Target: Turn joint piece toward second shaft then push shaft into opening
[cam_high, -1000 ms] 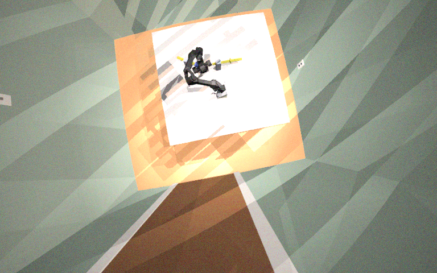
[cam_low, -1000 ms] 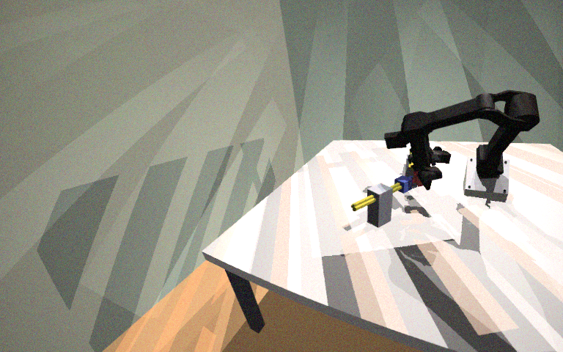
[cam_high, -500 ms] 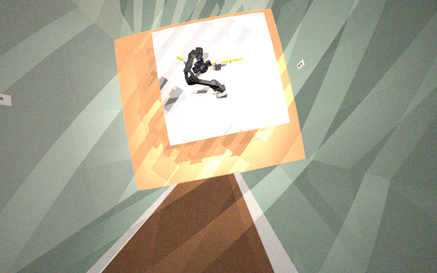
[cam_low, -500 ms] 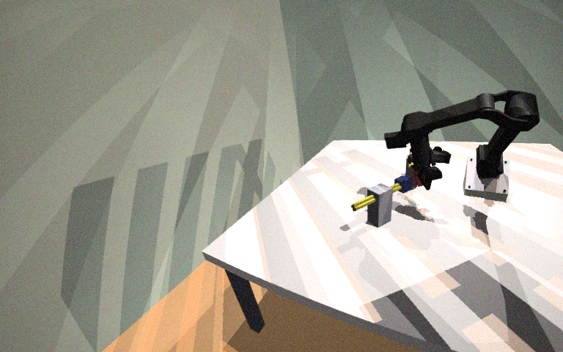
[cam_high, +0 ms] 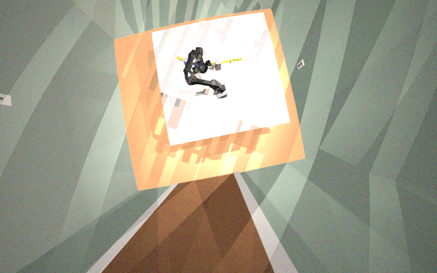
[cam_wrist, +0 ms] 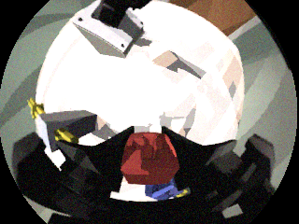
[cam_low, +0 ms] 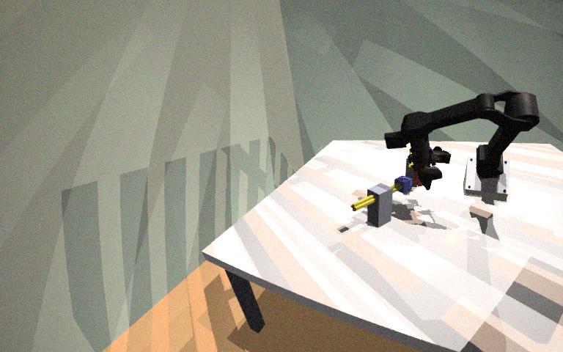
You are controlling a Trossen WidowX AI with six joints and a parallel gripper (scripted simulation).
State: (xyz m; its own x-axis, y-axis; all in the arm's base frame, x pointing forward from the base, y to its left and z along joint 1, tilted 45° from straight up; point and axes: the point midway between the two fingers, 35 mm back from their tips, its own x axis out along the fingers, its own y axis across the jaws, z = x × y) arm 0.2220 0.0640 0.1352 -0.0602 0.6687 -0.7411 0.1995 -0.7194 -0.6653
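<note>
Now: gripper tip 40 mm below the red joint piece and 20 mm short of it.
</note>
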